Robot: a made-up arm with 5 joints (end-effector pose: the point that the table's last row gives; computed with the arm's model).
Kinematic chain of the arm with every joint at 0, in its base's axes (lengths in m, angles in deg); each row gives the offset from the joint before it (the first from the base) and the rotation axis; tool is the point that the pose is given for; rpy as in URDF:
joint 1: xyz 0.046 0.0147 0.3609 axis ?
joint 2: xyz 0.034 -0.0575 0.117 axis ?
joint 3: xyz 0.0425 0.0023 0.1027 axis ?
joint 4: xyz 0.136 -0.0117 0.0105 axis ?
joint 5: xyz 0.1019 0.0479 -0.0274 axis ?
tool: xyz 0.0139 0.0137 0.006 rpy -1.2 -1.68 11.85
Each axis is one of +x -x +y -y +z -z.
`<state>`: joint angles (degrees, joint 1 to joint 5).
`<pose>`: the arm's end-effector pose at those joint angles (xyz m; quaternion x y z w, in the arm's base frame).
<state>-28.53 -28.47 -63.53 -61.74 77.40</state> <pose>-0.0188 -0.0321 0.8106 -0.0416 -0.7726 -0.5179 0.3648</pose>
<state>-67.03 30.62 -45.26 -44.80 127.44</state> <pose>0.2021 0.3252 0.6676 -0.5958 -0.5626 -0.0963 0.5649</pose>
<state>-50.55 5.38 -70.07 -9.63 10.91</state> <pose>0.1696 0.1579 0.8086 0.1257 -0.6065 0.3536 0.7009</pose>
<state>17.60 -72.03 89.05 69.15 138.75</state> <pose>0.0854 -0.0244 0.4020 -0.5937 0.3955 0.6385 0.2887</pose>
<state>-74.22 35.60 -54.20 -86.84 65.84</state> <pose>0.1241 0.2619 0.7116 0.0578 -0.7518 0.0221 0.6564</pose>
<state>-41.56 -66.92 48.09 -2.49 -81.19</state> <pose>0.2064 0.1264 0.6411 0.6541 0.0147 0.4334 0.6198</pose>
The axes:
joint 1: -z
joint 2: +y
joint 3: +y
joint 4: +y
joint 5: -x

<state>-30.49 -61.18 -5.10 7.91 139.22</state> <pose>0.1495 0.0461 0.7705 -0.7892 -0.3035 -0.3081 0.4360</pose>
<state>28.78 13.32 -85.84 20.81 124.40</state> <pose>0.2412 -0.1174 0.7657 -0.8273 0.0849 -0.4304 0.3509</pose>
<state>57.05 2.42 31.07 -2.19 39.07</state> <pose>0.1959 -0.2250 0.4255 -0.1348 0.3817 -0.2597 0.8768</pose>
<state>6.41 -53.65 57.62 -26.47 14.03</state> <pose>0.2735 -0.0151 0.5954 -0.1588 -0.1867 0.0226 0.9692</pose>
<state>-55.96 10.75 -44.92 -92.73 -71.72</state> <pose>0.1424 0.1210 0.7561 0.5242 -0.5802 0.6233 0.0054</pose>
